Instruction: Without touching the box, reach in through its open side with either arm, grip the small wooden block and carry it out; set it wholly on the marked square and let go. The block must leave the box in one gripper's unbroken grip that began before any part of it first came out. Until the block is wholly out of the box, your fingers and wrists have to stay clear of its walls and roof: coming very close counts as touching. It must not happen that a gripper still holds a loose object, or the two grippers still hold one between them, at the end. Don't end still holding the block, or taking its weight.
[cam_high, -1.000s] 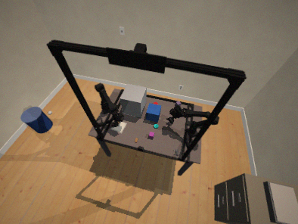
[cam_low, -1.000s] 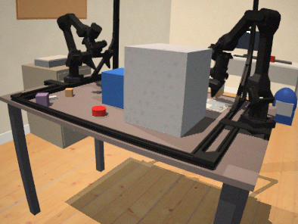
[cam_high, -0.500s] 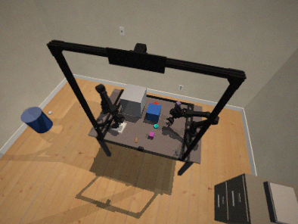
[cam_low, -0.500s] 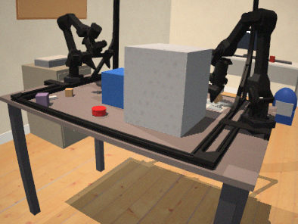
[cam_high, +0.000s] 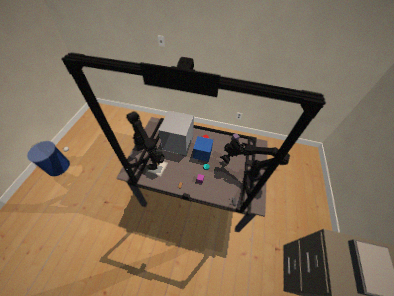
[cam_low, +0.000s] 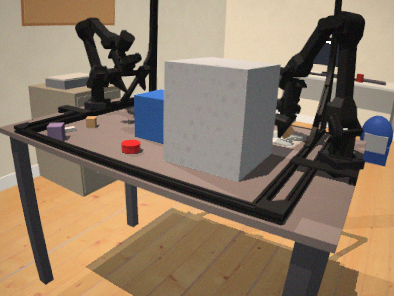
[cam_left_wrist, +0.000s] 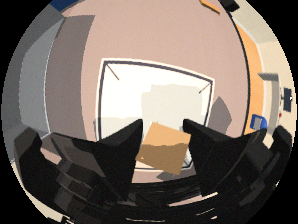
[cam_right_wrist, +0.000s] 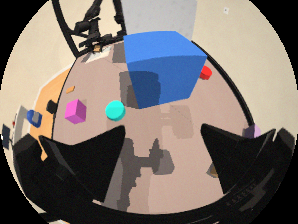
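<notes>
The marked square is 4 cm below my left hand. From my left hand the other things lie so: cyan disc: 12 cm ahead, 40 cm to the right, 3 cm below; red disc: 43 cm ahead, 31 cm to the right, 3 cm below; magenta cube: 1 cm behind, 39 cm to the right, 2 cm below.
</notes>
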